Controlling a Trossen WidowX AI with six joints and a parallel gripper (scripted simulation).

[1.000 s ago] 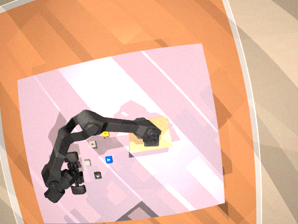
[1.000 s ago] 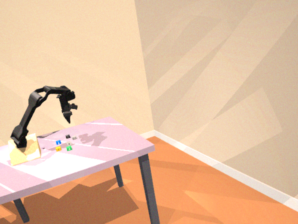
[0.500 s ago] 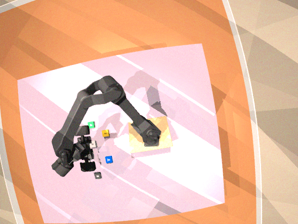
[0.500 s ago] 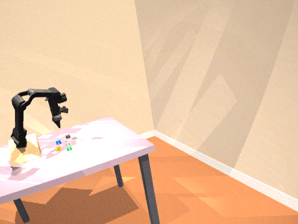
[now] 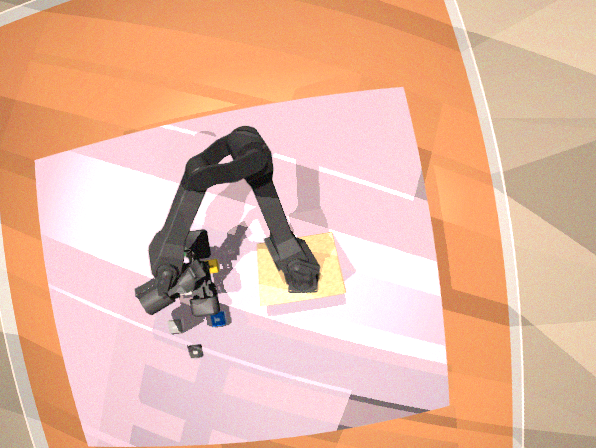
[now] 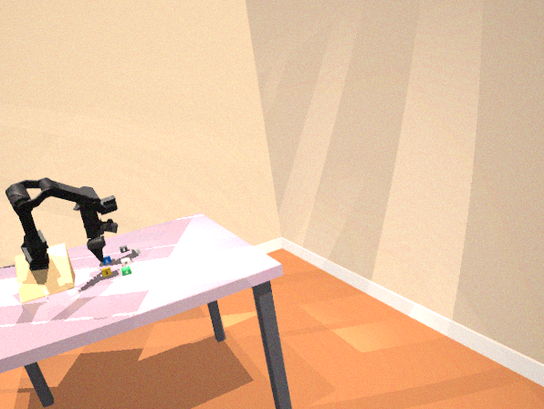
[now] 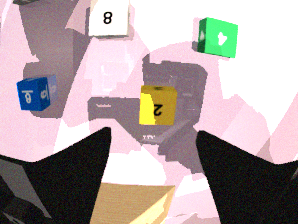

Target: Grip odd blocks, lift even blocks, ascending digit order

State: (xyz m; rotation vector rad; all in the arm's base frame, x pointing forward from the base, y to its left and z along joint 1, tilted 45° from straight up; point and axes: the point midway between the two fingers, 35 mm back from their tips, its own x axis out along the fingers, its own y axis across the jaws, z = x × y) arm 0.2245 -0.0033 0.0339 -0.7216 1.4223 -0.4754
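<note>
Right now the yellow block is 5 cm below my gripper tip. Round my gripper tip: green block (8 cm ahead, 5 cm to the right, 5 cm below); then white block (8 cm ahead, 5 cm to the left, 5 cm below); then blue block (13 cm to the left, 5 cm below, 1 cm behind).
</note>
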